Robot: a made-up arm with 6 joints. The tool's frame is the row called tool.
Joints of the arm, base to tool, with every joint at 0 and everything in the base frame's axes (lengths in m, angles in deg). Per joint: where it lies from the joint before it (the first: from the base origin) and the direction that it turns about. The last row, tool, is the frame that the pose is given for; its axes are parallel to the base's.
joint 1: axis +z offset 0 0 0.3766
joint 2: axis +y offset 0 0 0
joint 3: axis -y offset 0 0 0.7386
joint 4: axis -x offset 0 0 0
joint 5: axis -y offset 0.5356 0 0
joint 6: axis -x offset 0 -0.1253 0
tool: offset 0 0 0
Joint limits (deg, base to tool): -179.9..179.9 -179.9..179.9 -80..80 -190..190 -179.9..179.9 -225..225
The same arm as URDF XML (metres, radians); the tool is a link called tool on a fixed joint. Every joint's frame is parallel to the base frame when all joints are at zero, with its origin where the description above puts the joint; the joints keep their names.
<robot name="arm">
<joint name="joint 1" type="revolute"><parent link="base_link"/><child link="link1"/><origin xyz="0 0 0.3766"/><axis xyz="0 0 1"/><limit lower="-3.1398" upper="3.1398"/></joint>
<joint name="joint 2" type="revolute"><parent link="link1"/><child link="link2"/><origin xyz="0 0 0"/><axis xyz="0 1 0"/><limit lower="-3.1398" upper="3.1398"/></joint>
<joint name="joint 3" type="revolute"><parent link="link2"/><child link="link3"/><origin xyz="0 0 0.7386"/><axis xyz="0 -1 0"/><limit lower="-1.3963" upper="1.3963"/></joint>
<joint name="joint 4" type="revolute"><parent link="link3"/><child link="link4"/><origin xyz="0 0 0"/><axis xyz="-1 0 0"/><limit lower="-3.3161" upper="3.3161"/></joint>
<joint name="joint 5" type="revolute"><parent link="link4"/><child link="link5"/><origin xyz="0.5356 0 0"/><axis xyz="0 -1 0"/><limit lower="-3.1398" upper="3.1398"/></joint>
<joint name="joint 6" type="revolute"><parent link="link5"/><child link="link6"/><origin xyz="0 -0.1253 0"/><axis xyz="-1 0 0"/><limit lower="-3.927" upper="3.927"/></joint>
<joint name="tool_joint" type="fixed"><parent link="link6"/><child link="tool"/><origin xyz="0 0 0"/></joint>
<link name="base_link"/>
<link name="link1"/>
<link name="link2"/>
<link name="link3"/>
<link name="link4"/>
<link name="link5"/>
<link name="link6"/>
<link name="tool"/>
</robot>

